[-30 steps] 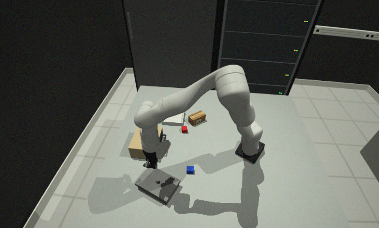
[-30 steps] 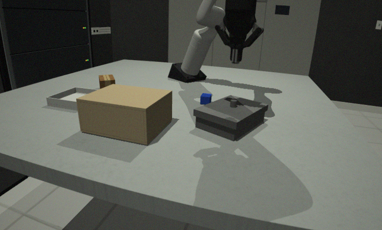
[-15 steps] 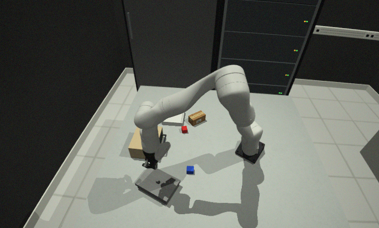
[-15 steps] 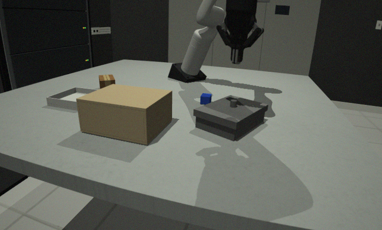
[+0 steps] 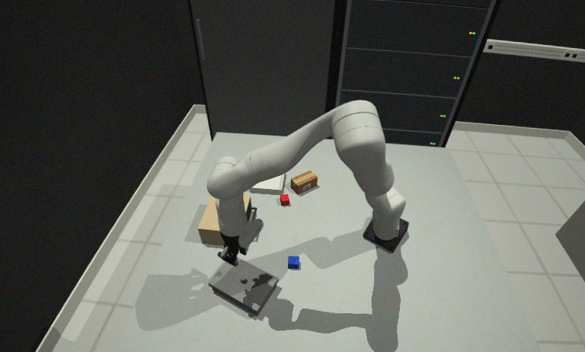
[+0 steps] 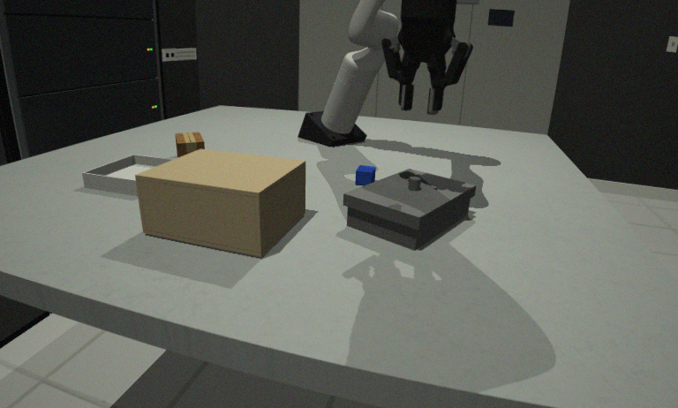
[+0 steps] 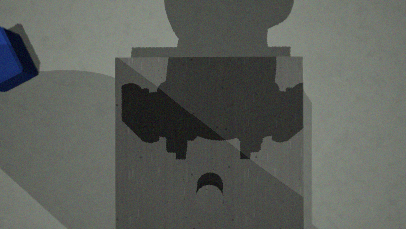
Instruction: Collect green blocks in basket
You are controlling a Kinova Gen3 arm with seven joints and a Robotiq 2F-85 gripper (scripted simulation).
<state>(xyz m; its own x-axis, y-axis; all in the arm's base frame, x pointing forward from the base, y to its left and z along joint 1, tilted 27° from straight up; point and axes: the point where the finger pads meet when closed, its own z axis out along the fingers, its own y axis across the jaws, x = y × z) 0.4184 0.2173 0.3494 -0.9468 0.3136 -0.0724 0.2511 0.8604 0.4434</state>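
Now: the lid 140 mm below my hand. Round my hand: light wooden cabinet 240 mm to the right, 150 mm below, 150 mm ahead; cabinet drawer 240 mm to the right, 150 mm below, 130 mm ahead; red block 420 mm to the right, 180 mm below, 30 mm behind.
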